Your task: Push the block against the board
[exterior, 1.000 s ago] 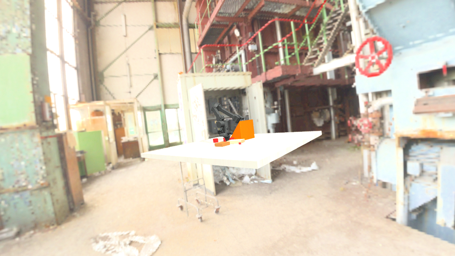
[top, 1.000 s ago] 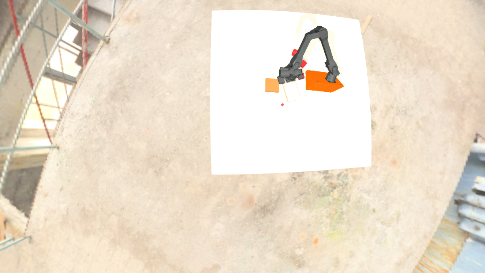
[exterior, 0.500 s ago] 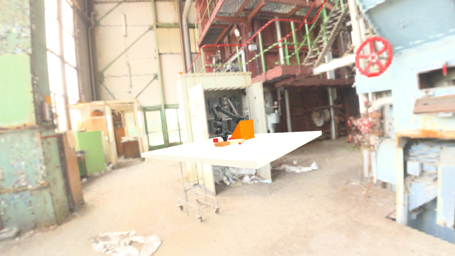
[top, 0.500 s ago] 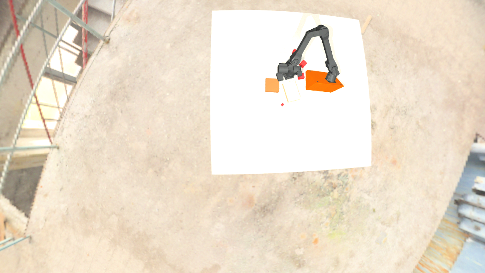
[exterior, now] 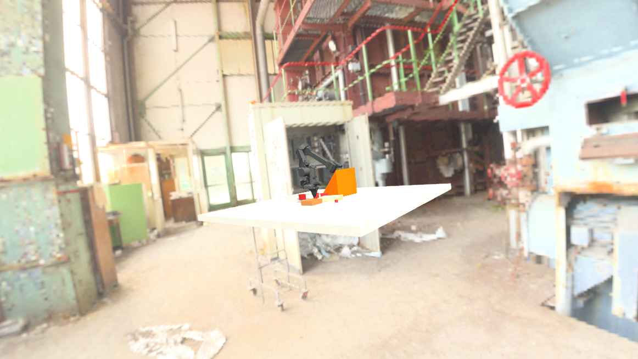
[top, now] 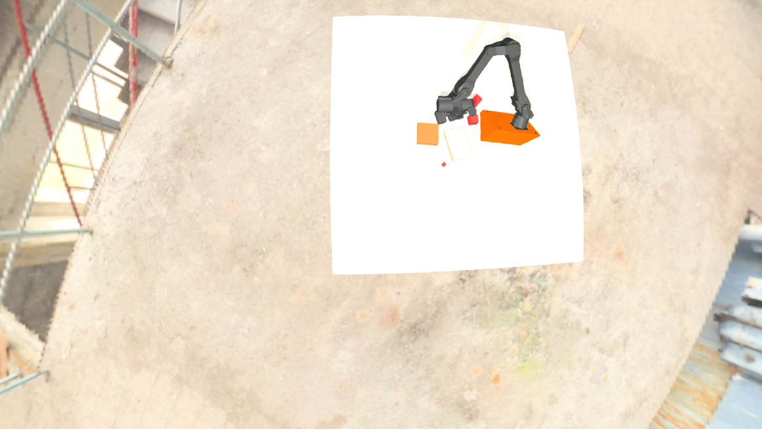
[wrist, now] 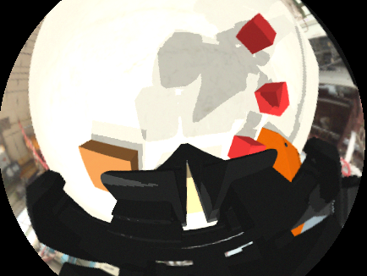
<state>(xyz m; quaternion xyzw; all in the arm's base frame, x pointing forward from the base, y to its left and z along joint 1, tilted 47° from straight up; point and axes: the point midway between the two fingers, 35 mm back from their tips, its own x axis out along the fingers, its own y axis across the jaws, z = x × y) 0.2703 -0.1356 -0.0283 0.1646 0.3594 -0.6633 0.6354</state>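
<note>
The board lies 12 cm to the left of my gripper tip, 2 cm behind it and 1 cm below it. From my gripper tip the other things lie so: square block (12 cm ahead, 7 cm to the left, 1 cm below); then tiny red piece (22 cm to the left, 5 cm ahead, 2 cm below).
</note>
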